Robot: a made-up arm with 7 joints. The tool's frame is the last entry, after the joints.
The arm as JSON. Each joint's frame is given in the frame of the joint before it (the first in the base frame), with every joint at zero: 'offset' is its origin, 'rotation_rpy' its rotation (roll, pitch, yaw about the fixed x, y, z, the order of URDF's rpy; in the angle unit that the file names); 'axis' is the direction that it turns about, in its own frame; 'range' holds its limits. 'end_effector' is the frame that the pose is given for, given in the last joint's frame.
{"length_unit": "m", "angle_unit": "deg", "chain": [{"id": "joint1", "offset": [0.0, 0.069, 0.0], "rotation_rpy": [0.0, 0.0, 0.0], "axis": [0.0, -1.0, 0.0], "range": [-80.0, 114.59]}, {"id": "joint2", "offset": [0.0, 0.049, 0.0], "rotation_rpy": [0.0, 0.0, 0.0], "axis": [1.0, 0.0, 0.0], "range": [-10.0, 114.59]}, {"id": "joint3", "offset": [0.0, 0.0, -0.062], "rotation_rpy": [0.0, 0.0, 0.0], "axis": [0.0, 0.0, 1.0], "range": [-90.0, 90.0]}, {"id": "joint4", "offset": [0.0, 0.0, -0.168], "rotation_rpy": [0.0, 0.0, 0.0], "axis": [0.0, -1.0, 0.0], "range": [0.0, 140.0]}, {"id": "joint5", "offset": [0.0, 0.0, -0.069], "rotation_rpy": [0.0, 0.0, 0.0], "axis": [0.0, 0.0, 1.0], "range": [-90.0, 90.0]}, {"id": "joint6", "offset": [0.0, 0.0, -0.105], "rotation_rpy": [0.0, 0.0, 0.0], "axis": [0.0, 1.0, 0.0], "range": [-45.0, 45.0]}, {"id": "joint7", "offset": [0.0, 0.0, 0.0], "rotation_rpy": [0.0, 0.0, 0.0], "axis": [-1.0, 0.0, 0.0], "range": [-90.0, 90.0]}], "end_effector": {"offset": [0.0, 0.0, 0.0], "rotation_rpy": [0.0, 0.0, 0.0]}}
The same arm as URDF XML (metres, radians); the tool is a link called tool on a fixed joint. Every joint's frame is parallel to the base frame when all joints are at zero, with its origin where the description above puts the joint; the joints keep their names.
<robot name="arm">
<link name="base"/>
<link name="link1"/>
<link name="link2"/>
<link name="link3"/>
<link name="link4"/>
<link name="link5"/>
<link name="link6"/>
<link name="link7"/>
<link name="tool"/>
<joint name="joint1" type="revolute"><parent link="base"/><child link="link1"/><origin xyz="0 0.069 0" rpy="0 0 0"/><axis xyz="0 -1 0"/><limit lower="-1.3963" upper="2"/></joint>
<joint name="joint2" type="revolute"><parent link="link1"/><child link="link2"/><origin xyz="0 0.049 0" rpy="0 0 0"/><axis xyz="1 0 0"/><limit lower="-0.1745" upper="2"/></joint>
<joint name="joint3" type="revolute"><parent link="link2"/><child link="link3"/><origin xyz="0 0 -0.062" rpy="0 0 0"/><axis xyz="0 0 1"/><limit lower="-1.5708" upper="1.5708"/></joint>
<joint name="joint4" type="revolute"><parent link="link3"/><child link="link4"/><origin xyz="0 0 -0.168" rpy="0 0 0"/><axis xyz="0 -1 0"/><limit lower="0" upper="2.4435"/></joint>
<joint name="joint5" type="revolute"><parent link="link4"/><child link="link5"/><origin xyz="0 0 -0.069" rpy="0 0 0"/><axis xyz="0 0 1"/><limit lower="-1.5708" upper="1.5708"/></joint>
<joint name="joint6" type="revolute"><parent link="link5"/><child link="link6"/><origin xyz="0 0 -0.105" rpy="0 0 0"/><axis xyz="0 1 0"/><limit lower="-0.7854" upper="0.7854"/></joint>
<joint name="joint7" type="revolute"><parent link="link6"/><child link="link7"/><origin xyz="0 0 0" rpy="0 0 0"/><axis xyz="-1 0 0"/><limit lower="-1.5708" upper="1.5708"/></joint>
<joint name="tool_fixed" type="fixed"><parent link="link7"/><child link="tool"/><origin xyz="0 0 0" rpy="0 0 0"/></joint>
</robot>

